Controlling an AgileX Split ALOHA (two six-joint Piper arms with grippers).
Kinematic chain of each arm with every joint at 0, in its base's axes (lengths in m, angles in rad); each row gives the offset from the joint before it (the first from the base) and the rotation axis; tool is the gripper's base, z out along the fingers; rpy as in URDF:
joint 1: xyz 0 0 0.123 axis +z
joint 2: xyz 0 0 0 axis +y
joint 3: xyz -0.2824 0 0.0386 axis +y
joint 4: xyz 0.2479 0 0.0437 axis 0.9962 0 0.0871
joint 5: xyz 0 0 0 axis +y
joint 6: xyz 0.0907 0 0.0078 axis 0.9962 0 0.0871
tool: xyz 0 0 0 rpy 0 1.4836 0
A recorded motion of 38 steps. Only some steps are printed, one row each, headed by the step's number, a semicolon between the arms.
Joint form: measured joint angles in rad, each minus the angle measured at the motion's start. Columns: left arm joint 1, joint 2, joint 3, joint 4, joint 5, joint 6; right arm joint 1, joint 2, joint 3, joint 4, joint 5, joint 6.
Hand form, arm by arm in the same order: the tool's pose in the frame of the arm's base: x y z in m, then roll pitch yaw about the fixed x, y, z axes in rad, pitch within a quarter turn. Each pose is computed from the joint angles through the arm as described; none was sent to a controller.
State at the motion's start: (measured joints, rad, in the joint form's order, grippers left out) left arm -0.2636 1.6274 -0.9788 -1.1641 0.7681 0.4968; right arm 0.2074 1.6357 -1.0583 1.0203 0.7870 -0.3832
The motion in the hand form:
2: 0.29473 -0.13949 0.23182 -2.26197 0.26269 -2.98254; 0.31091 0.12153 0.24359 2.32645 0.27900 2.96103
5: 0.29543 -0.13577 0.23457 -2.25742 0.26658 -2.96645; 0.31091 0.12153 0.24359 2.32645 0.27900 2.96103
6: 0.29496 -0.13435 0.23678 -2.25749 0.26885 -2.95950; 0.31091 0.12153 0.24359 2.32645 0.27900 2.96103
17: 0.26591 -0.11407 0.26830 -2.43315 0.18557 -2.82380; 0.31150 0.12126 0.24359 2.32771 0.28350 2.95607
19: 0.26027 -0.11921 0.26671 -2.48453 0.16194 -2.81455; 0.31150 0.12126 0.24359 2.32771 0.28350 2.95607
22: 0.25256 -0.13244 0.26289 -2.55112 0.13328 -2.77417; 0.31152 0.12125 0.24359 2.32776 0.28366 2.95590
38: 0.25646 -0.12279 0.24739 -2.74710 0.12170 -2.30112; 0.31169 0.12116 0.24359 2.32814 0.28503 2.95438
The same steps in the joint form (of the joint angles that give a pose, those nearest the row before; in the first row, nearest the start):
2: 0.0000 0.0000 0.0000 -0.0013 -0.0055 0.0000; 0.0000 0.0000 0.0000 0.0000 -0.0022 0.0000
5: 0.0118 -0.0086 0.0000 -0.0013 -0.0055 -0.0051; 0.0000 0.0000 0.0000 0.0000 -0.0022 0.0000
6: 0.0150 -0.0165 0.0000 0.0048 -0.0066 -0.0150; 0.0000 0.0000 0.0000 0.0000 -0.0022 0.0000
17: 0.0070 -0.1851 0.0000 0.4300 0.0097 -0.5752; 0.0000 0.0000 0.0000 0.0000 -0.0093 0.0000
19: -0.0311 -0.1917 0.0000 0.5204 0.0120 -0.6936; 0.0000 0.0000 0.0000 0.0000 -0.0093 0.0000
22: -0.1120 -0.1917 0.0000 0.6560 -0.0076 -0.9053; 0.0000 0.0000 0.0000 0.0000 -0.0095 0.0000
38: -0.1829 -0.1631 0.0000 1.1641 -0.0075 -1.7595; 0.0000 0.0000 0.0000 0.0000 -0.0117 0.0000

